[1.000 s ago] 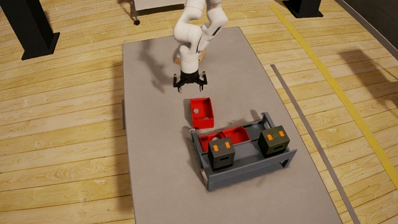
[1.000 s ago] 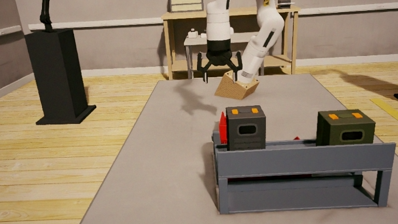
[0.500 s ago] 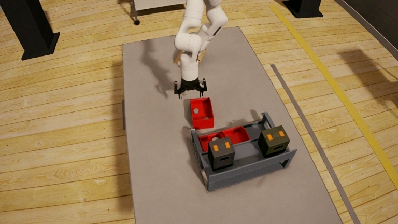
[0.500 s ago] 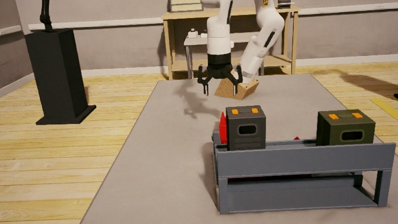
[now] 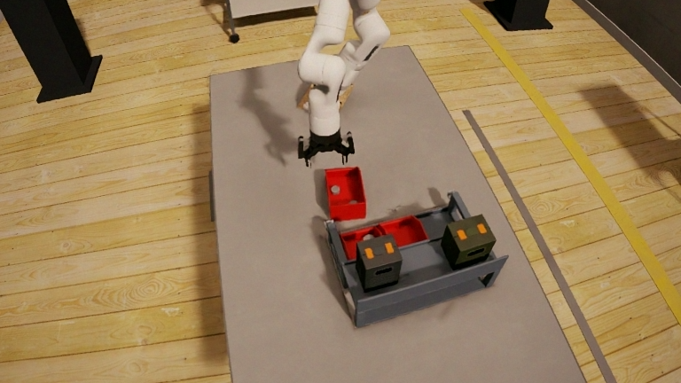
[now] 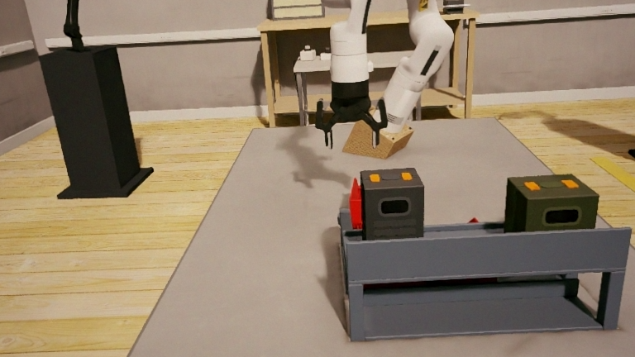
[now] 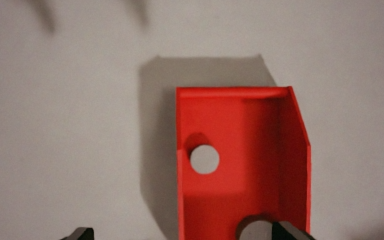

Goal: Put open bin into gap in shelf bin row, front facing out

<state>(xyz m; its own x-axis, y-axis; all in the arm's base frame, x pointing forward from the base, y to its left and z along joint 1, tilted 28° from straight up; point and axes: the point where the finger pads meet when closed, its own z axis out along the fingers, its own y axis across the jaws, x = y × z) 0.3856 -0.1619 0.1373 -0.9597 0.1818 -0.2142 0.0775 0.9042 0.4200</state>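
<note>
Right now the grey round part is 16 cm below my hand, 2 cm to the left of it and 2 cm behind it. Round my hand: dark grey box 32 cm ahead, 6 cm to the left; green box 31 cm ahead, 29 cm to the left, 1 cm below; grey shelf 25 cm ahead, 17 cm to the left, 10 cm below.
</note>
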